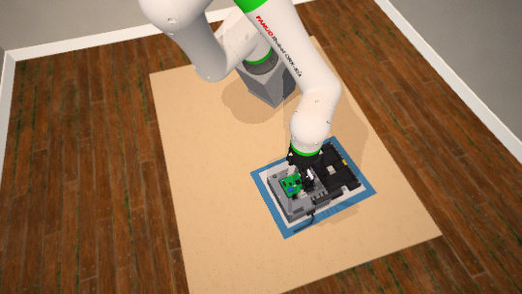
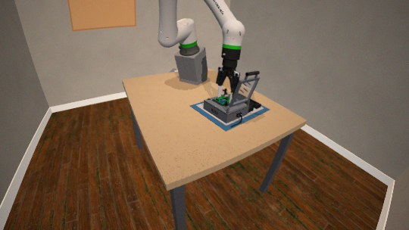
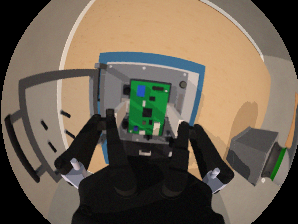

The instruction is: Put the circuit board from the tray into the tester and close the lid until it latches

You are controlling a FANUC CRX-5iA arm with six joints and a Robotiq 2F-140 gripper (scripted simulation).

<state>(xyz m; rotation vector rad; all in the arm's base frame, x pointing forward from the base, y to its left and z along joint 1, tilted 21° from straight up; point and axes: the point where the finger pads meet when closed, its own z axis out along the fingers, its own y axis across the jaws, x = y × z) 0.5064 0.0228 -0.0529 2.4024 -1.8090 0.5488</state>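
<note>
My gripper is now 20 mm above the circuit board. From my hand the other things lie so: tester lid (120 mm ahead, 90 mm above, 30 mm to the left); tester (40 mm to the left, 20 mm ahead, 20 mm above).
</note>
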